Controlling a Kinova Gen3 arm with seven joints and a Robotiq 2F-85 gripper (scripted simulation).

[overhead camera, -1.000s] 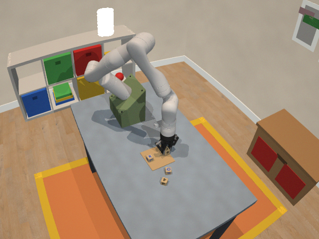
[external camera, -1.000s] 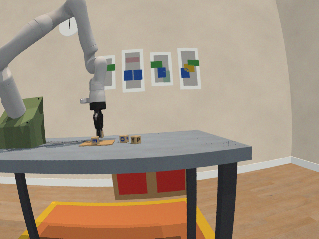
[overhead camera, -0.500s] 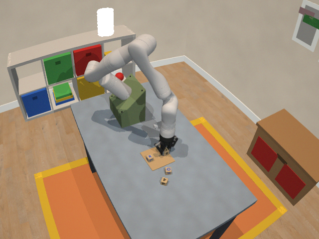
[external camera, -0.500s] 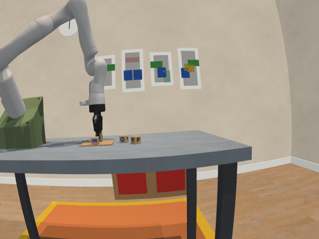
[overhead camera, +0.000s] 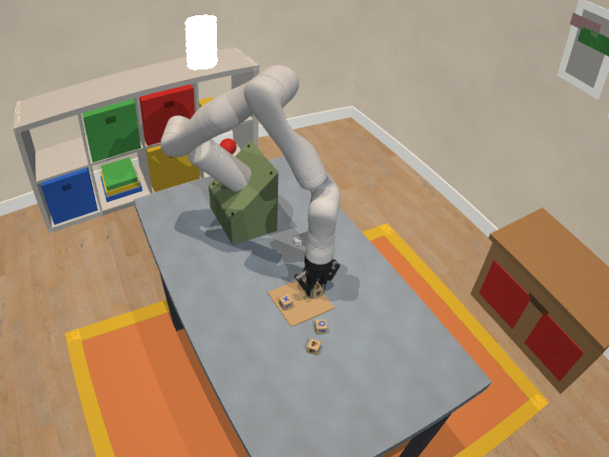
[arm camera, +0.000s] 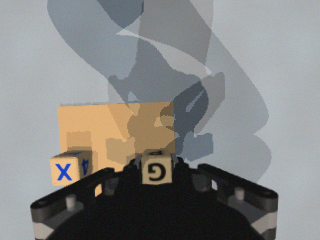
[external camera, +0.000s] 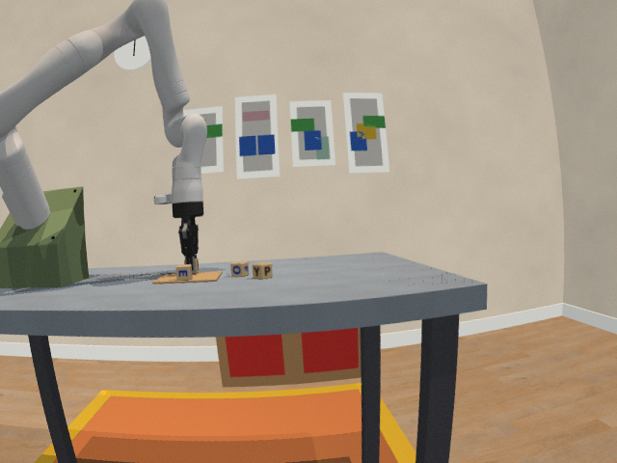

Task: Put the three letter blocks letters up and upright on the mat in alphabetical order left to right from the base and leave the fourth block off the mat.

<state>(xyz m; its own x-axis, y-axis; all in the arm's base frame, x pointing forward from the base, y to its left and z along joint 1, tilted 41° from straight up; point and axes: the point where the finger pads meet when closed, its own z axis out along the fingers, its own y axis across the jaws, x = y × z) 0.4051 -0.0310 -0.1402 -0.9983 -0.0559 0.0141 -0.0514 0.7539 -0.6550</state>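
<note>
Right now my hand is 5 cm to the left of the tan mat and 2 cm above it.
</note>
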